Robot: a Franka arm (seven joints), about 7 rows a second.
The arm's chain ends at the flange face. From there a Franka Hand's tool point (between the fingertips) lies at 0.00 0.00 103.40 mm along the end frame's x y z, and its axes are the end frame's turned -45 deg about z.
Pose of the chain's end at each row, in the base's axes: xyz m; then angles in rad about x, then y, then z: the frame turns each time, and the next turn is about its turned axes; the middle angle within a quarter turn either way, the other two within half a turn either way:
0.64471, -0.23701, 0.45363, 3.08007, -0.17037, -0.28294
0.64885, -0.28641, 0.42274, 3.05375, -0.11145, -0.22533
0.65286, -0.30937, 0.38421, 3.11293, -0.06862, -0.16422
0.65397, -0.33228, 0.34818, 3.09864, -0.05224, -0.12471
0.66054, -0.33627, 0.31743, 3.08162, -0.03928, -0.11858
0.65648, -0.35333, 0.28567, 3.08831, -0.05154, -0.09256
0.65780, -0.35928, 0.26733, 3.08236, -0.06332, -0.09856
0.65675, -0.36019, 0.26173, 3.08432, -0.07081, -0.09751
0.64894, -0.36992, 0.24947, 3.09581, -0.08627, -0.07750
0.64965, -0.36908, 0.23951, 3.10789, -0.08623, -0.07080
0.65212, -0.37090, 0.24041, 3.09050, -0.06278, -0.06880
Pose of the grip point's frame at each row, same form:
0.62718, -0.24328, 0.35192, 3.08007, -0.17037, -1.06834
0.63735, -0.29542, 0.32038, 3.05375, -0.11145, -1.01073
0.64577, -0.31233, 0.28110, 3.11293, -0.06862, -0.94962
0.64857, -0.33671, 0.24502, 3.09864, -0.05224, -0.91011
0.65648, -0.34246, 0.21430, 3.08162, -0.03928, -0.90398
0.65115, -0.35883, 0.18255, 3.08831, -0.05154, -0.87796
0.65126, -0.36539, 0.16432, 3.08236, -0.06332, -0.88396
0.64943, -0.36609, 0.15876, 3.08432, -0.07081, -0.88291
0.64003, -0.37463, 0.14656, 3.09581, -0.08627, -0.86290
0.64074, -0.37255, 0.13655, 3.10789, -0.08623, -0.85620
0.64563, -0.37617, 0.13735, 3.09050, -0.06278, -0.85420

